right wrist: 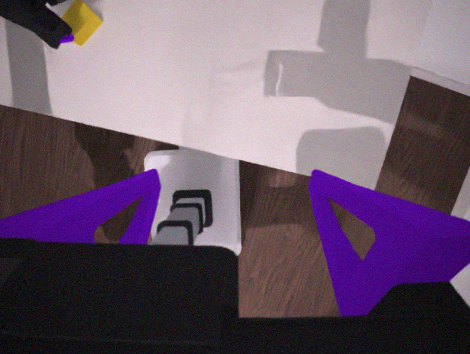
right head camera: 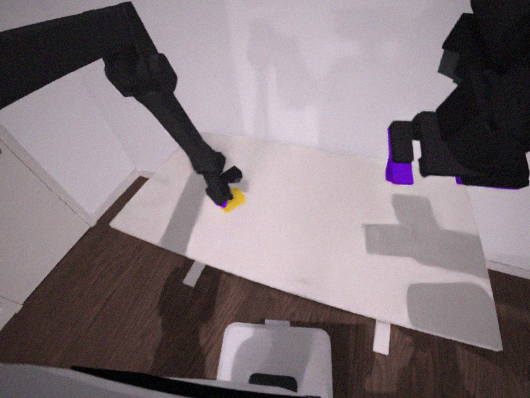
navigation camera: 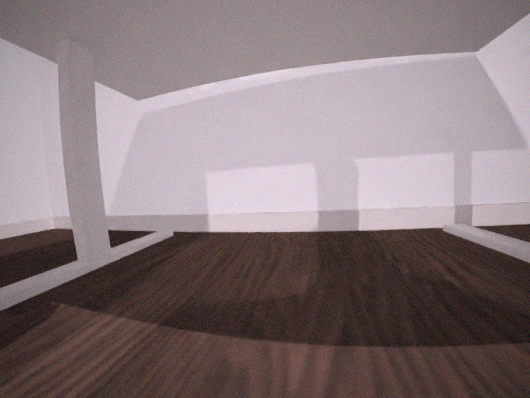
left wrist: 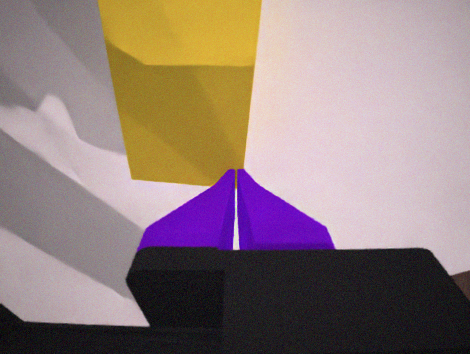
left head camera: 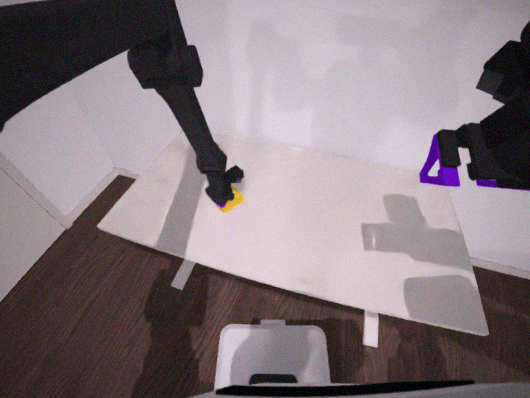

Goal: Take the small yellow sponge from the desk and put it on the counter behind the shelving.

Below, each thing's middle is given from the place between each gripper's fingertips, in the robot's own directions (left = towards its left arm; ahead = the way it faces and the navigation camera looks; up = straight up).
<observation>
Now: right hand 39 cm short of the small yellow sponge point(left wrist: 183, 84), 43 cm to the right of it and 52 cm above it.
My left hand is 50 mm short of the small yellow sponge, 20 mm to the left of it and 20 mm above it.
</observation>
